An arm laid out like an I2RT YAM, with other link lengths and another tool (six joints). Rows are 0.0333 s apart.
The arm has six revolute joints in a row. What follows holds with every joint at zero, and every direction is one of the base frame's. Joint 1 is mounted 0.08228 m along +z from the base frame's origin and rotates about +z. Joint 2 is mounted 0.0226 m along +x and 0.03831 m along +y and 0.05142 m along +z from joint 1 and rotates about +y. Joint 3 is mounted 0.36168 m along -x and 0.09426 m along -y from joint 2 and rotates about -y. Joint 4 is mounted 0.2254 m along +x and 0.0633 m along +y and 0.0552 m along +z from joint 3 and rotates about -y. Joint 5 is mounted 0.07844 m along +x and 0.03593 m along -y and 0.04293 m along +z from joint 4 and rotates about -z. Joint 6 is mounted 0.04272 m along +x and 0.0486 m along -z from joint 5 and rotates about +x. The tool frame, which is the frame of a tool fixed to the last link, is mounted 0.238 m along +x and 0.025 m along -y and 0.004 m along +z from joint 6; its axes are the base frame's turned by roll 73.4, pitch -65.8 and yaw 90 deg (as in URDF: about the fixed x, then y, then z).
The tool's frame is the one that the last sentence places.
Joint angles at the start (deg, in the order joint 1, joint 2, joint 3, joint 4, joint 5, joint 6):
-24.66, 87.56, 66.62, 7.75, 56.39, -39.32
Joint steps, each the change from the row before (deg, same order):
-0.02, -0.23, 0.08, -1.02, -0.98, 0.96
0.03, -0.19, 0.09, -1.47, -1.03, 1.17
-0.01, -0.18, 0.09, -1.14, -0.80, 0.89
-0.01, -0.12, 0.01, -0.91, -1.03, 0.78
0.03, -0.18, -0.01, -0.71, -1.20, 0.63
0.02, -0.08, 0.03, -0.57, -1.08, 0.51
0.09, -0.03, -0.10, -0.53, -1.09, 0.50
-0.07, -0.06, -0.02, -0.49, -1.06, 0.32
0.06, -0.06, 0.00, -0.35, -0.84, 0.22
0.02, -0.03, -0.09, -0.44, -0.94, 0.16
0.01, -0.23, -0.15, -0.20, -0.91, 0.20
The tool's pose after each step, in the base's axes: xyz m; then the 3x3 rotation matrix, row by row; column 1 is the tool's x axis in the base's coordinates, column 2 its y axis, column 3 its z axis. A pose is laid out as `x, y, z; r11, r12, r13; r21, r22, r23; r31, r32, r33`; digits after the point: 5 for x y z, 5 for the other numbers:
0.30224, -0.43537, 0.42609; 0.95540, -0.28455, 0.07899; 0.11545, 0.11368, -0.98679; 0.27181, 0.95190, 0.14146
0.30512, -0.43375, 0.42121; 0.95279, -0.28890, 0.09340; 0.12533, 0.09404, -0.98765; 0.27655, 0.95273, 0.12581
0.30689, -0.43252, 0.41775; 0.95060, -0.29255, 0.10376; 0.13216, 0.07899, -0.98808; 0.28087, 0.95298, 0.11375
0.31007, -0.43117, 0.41377; 0.94775, -0.29636, 0.11804; 0.14254, 0.06237, -0.98782; 0.28539, 0.95304, 0.10135
0.31421, -0.42928, 0.41065; 0.94366, -0.30171, 0.13594; 0.15670, 0.04560, -0.98659; 0.29147, 0.95231, 0.09031
0.31833, -0.42772, 0.40777; 0.93990, -0.30575, 0.15203; 0.16928, 0.03055, -0.98509; 0.29655, 0.95162, 0.08047
0.32304, -0.42567, 0.40354; 0.93638, -0.30730, 0.16957; 0.18256, 0.01381, -0.98310; 0.29976, 0.95151, 0.06903
0.32646, -0.42444, 0.40040; 0.93336, -0.30795, 0.18440; 0.19369, -0.00042, -0.98106; 0.30219, 0.95140, 0.05925
0.33002, -0.42275, 0.39829; 0.93026, -0.30879, 0.19814; 0.20453, -0.01187, -0.97879; 0.30459, 0.95106, 0.05211
0.33360, -0.42102, 0.39466; 0.92801, -0.30557, 0.21314; 0.21581, -0.02545, -0.97610; 0.30369, 0.95183, 0.04233
0.33629, -0.41902, 0.39318; 0.92375, -0.30849, 0.22696; 0.22699, -0.03628, -0.97322; 0.30847, 0.95053, 0.03651

